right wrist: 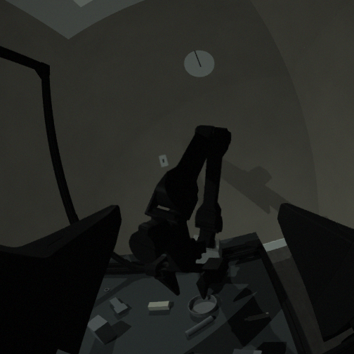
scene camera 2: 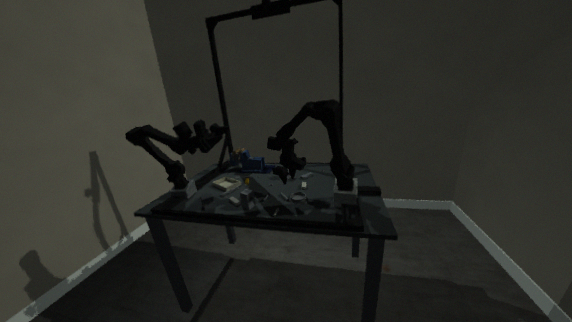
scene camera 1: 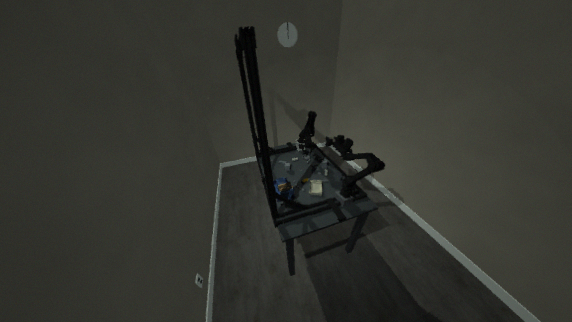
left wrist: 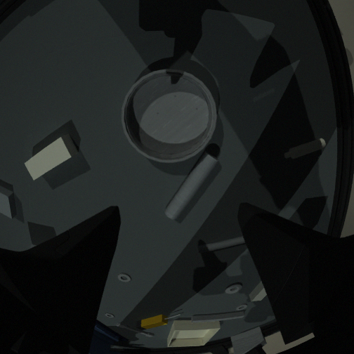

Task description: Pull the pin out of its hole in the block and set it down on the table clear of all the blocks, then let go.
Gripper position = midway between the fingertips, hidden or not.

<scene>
In view: my left gripper (left wrist: 179,212), my right gripper (right wrist: 202,213), a round dish (left wrist: 168,115) and a cream block (left wrist: 62,148).
My left gripper shows as well in the right wrist view (right wrist: 190,296).
</scene>
